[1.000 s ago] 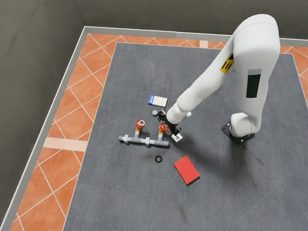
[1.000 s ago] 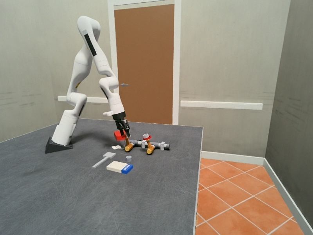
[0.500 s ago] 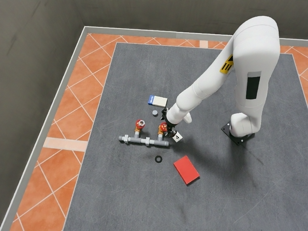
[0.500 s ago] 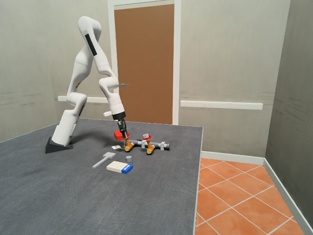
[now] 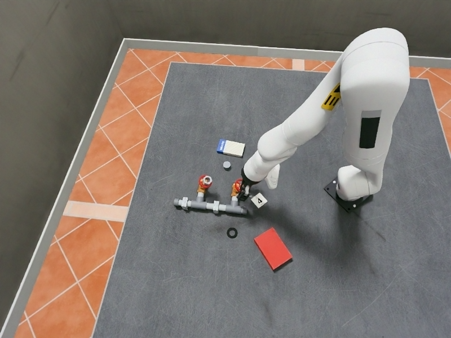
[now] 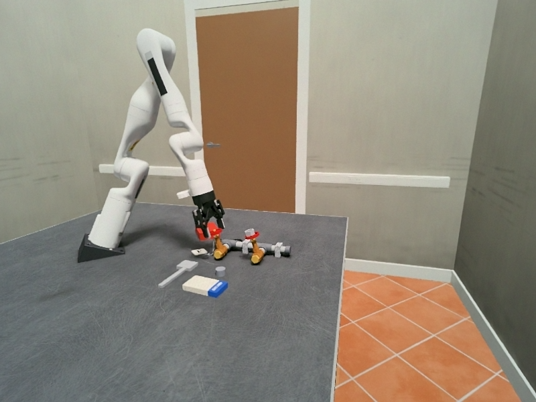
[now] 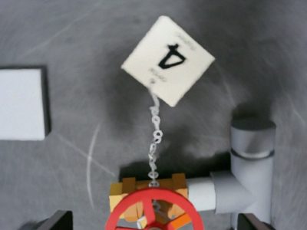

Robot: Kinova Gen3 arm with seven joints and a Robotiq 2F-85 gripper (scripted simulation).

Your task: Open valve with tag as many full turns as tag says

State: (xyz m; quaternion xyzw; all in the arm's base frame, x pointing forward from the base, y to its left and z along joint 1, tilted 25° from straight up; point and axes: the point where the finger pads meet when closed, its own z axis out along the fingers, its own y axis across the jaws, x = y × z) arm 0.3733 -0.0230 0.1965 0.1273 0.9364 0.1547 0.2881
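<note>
The white tag is 90 mm below my hand, 70 mm behind it and 20 mm to the left of it. From my hand the other things lie so: grey paddle (130 mm to the right, 90 mm below, 60 mm behind); then blue box (210 mm to the right, 80 mm below, 50 mm ahead); then red block (200 mm to the left, 120 mm behind, 80 mm below).
</note>
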